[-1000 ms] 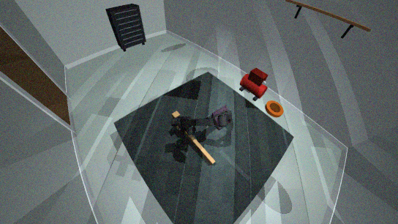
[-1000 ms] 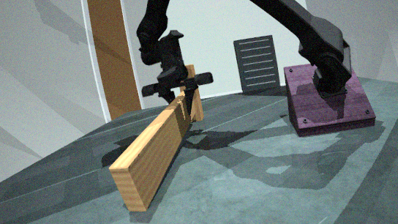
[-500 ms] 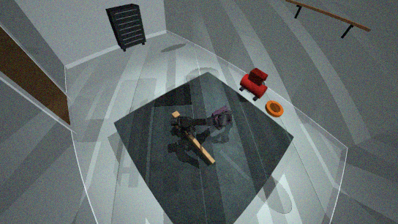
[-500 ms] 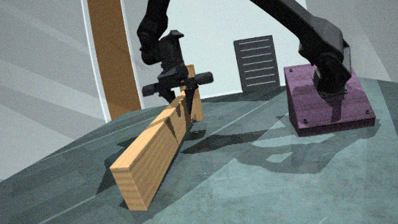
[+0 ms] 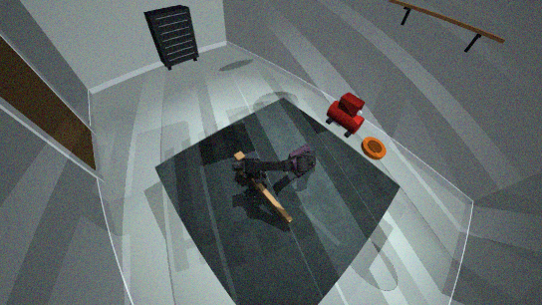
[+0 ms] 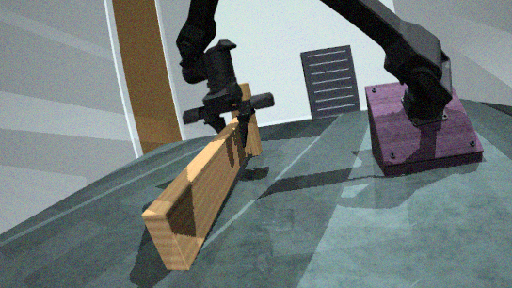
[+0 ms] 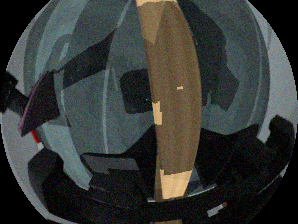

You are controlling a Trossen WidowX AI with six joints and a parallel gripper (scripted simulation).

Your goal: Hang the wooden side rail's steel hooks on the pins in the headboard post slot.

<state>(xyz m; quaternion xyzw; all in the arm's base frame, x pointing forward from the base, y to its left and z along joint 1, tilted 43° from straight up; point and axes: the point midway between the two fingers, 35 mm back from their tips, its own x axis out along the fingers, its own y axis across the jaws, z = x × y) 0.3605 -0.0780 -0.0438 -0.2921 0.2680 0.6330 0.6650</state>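
The headboard post is 12 cm to the right of my gripper tip and 4 cm above it.
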